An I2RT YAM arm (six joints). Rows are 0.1 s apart.
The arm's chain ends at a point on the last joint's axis. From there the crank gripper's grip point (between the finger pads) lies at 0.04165 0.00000 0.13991 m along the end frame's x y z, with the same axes.
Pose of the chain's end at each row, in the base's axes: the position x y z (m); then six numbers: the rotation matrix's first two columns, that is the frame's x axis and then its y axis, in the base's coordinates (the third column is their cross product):
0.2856 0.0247 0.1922 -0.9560 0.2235 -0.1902 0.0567 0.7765 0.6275
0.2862 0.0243 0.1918 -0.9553 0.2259 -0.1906 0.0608 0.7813 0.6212
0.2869 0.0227 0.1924 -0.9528 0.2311 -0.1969 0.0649 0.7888 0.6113
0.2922 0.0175 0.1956 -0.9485 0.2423 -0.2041 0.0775 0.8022 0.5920
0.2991 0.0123 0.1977 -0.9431 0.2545 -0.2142 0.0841 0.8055 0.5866
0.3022 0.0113 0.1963 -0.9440 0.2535 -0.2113 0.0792 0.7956 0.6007
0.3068 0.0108 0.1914 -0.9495 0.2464 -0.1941 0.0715 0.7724 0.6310
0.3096 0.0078 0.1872 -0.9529 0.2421 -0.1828 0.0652 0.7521 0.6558
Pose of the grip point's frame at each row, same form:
0.2861 0.1164 0.0786 -0.9560 0.2235 -0.1902 0.0567 0.7765 0.6275
0.2869 0.1151 0.0775 -0.9553 0.2259 -0.1906 0.0608 0.7813 0.6212
0.2887 0.1120 0.0769 -0.9528 0.2311 -0.1969 0.0649 0.7888 0.6113
0.2957 0.1039 0.0780 -0.9485 0.2423 -0.2041 0.0775 0.8022 0.5920
0.3048 0.0978 0.0795 -0.9431 0.2545 -0.2142 0.0841 0.8055 0.5866
0.3077 0.0989 0.0796 -0.9440 0.2535 -0.2113 0.0792 0.7956 0.6007
0.3100 0.1029 0.0782 -0.9495 0.2464 -0.1941 0.0715 0.7724 0.6310
0.3114 0.1036 0.0771 -0.9529 0.2421 -0.1828 0.0652 0.7521 0.6558

